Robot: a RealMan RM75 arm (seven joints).
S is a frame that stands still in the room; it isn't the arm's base.
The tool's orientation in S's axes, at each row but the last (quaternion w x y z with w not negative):
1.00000, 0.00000, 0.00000, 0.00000
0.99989, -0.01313, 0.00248, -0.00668
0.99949, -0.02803, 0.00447, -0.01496
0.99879, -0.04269, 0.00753, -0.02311
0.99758, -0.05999, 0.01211, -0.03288
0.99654, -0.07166, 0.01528, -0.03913
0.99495, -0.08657, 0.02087, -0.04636
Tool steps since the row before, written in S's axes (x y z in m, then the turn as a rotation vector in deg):
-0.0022, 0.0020, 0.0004, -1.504, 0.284, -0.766
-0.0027, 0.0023, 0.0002, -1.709, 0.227, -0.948
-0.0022, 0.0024, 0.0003, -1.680, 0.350, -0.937
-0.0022, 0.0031, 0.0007, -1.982, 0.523, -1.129
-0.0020, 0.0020, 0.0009, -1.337, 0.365, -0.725
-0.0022, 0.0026, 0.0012, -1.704, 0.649, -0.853
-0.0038, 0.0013, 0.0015, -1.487, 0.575, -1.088
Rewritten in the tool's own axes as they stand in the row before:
-0.0022, 0.0020, 0.0004, -1.504, 0.284, -0.766
-0.0027, 0.0023, 0.0002, -1.707, 0.229, -0.950
-0.0023, 0.0023, 0.0004, -1.682, 0.352, -0.932
-0.0024, 0.0029, 0.0009, -1.989, 0.527, -1.114
-0.0021, 0.0017, 0.0011, -1.344, 0.363, -0.714
-0.0024, 0.0022, 0.0015, -1.729, 0.634, -0.813
-0.0040, 0.0007, 0.0015, -1.498, 0.622, -1.046

